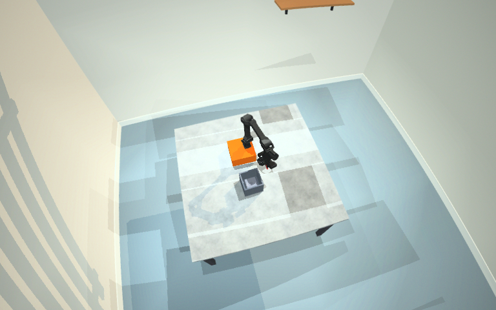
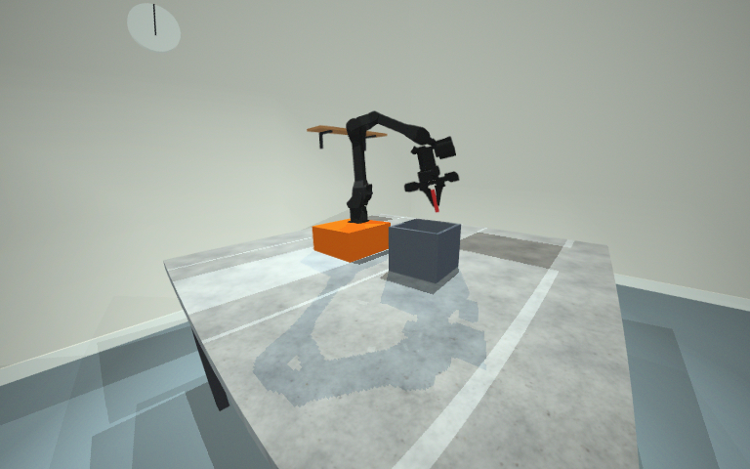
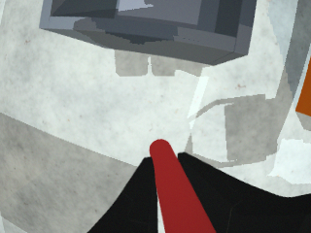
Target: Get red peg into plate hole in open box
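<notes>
The plate lies 150 mm to the right of my gripper tip, 130 mm below it and 30 mm ahead of it. The rest, counted from my gripper tip: red peg 20 mm above.
</notes>
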